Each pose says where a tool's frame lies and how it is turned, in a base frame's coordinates. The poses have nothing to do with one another.
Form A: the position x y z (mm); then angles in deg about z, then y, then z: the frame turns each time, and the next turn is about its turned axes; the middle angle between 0 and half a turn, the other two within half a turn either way.
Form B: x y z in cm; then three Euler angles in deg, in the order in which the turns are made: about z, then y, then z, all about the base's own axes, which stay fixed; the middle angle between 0 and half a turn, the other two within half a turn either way. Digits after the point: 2 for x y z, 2 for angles.
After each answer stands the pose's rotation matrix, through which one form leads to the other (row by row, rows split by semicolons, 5 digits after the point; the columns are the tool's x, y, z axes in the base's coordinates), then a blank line. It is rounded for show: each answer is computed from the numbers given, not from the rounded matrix.
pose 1, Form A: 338.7, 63.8, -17.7, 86.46, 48.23, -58.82
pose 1, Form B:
33.87, 6.38, -1.77, -58.82, 48.23, 86.46
0.87521 -0.48155 0.04605; 0.29140 0.60079 0.74440; -0.38613 -0.63809 0.66614

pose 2, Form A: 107.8, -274.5, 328.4, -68.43, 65.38, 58.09
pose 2, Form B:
10.78, -27.45, 32.84, 58.09, 65.38, -68.43
0.87039 0.36156 0.33422; 0.10729 0.52320 -0.84543; -0.48053 0.77171 0.41660

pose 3, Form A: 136.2, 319.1, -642.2, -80.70, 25.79, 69.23
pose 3, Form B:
13.62, 31.91, -64.22, 69.23, 25.79, -80.70
0.97432 0.21391 0.07031; -0.16400 0.88812 -0.42936; -0.15428 0.40680 0.90039

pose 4, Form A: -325.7, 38.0, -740.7, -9.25, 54.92, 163.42
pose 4, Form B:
-32.57, 3.80, -74.07, 163.42, 54.92, -9.25
-0.49779 -0.31593 0.80771; 0.37018 -0.91960 -0.13154; 0.78433 0.23352 0.57472

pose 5, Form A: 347.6, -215.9, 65.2, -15.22, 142.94, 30.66
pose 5, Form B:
34.76, -21.59, 6.52, 30.66, 142.94, -15.22
-0.52850 0.61849 0.58151; 0.67227 0.72321 -0.15821; -0.51841 0.30732 -0.79800

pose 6, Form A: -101.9, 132.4, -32.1, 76.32, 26.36, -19.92
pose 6, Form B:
-10.19, 13.24, -3.21, -19.92, 26.36, 76.32
0.53027 -0.84130 0.10501; 0.73794 0.51897 0.43141; -0.41744 -0.15128 0.89602

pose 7, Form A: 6.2, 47.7, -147.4, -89.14, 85.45, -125.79
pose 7, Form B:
0.62, 4.77, -14.74, -125.79, 85.45, -89.14
-0.81177 -0.58378 0.01496; 0.03421 -0.07312 -0.99674; 0.58297 -0.80861 0.07933

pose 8, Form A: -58.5, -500.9, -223.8, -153.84, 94.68, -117.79
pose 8, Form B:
-5.85, -50.09, -22.38, -117.79, 94.68, -153.84
-0.42417 -0.14077 -0.89457; 0.77727 0.45030 -0.43941; 0.46468 -0.88171 -0.08159

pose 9, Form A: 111.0, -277.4, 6.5, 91.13, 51.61, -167.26
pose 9, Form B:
11.10, -27.74, 0.65, -167.26, 51.61, 91.13
0.23243 0.97249 -0.01546; -0.60126 0.15616 0.78365; 0.76451 -0.17285 0.62101

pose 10, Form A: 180.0, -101.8, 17.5, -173.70, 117.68, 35.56
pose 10, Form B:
18.00, -10.18, 1.75, 35.56, 117.68, -173.70
0.43944 -0.17925 -0.88021; -0.53657 -0.83824 -0.09718; -0.72041 0.51500 -0.46453

